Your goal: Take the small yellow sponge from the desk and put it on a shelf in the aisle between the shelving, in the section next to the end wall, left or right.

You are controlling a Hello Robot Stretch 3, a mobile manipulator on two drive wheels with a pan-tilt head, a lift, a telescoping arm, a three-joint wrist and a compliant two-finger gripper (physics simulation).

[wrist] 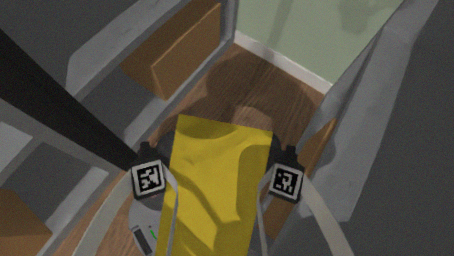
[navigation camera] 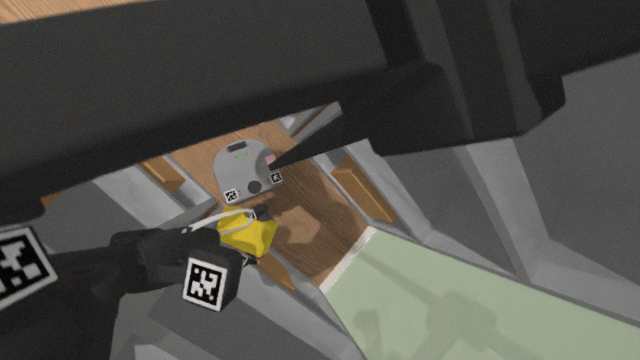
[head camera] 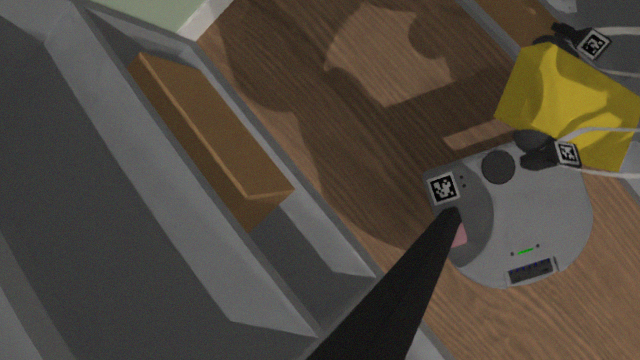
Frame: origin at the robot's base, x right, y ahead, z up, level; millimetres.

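Seen in the pictures: gripper, fingertip midpoint: [navigation camera: 263,233] [head camera: 530,94]; robot's base, origin of the base link: [navigation camera: 253,185] [head camera: 496,168].
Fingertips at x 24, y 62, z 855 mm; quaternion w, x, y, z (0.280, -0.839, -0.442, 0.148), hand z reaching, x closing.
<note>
Offsets run from my fingertips to a thing's middle.
The yellow sponge @[dx +25, dy -22, dz +6 mm] [head camera: 575,110] [navigation camera: 245,232] [wrist: 215,185] is held between the two fingers of my gripper [head camera: 542,92] [navigation camera: 256,236] [wrist: 218,148], high above the floor of the aisle. Grey shelving stands on both sides. The left shelving [head camera: 145,165] [navigation camera: 510,200] and the right shelving [navigation camera: 290,315] [wrist: 370,140] run up to the end wall [head camera: 145,15] [navigation camera: 425,285] [wrist: 310,30]. In the wrist view the sponge is apart from both shelvings. The desk does not show.
A brown box @[dx -736, dy +204, dz -644 mm] [head camera: 220,135] [navigation camera: 365,190] [wrist: 185,50] lies low in the left shelving by the end wall. Another brown box @[dx +221, dy +343, dz -644 mm] [navigation camera: 275,272] [wrist: 315,155] is low on the right. My base [head camera: 540,215] [navigation camera: 235,170] stands below, and my black mast [head camera: 400,295] [wrist: 65,105] rises beside the left shelving.
</note>
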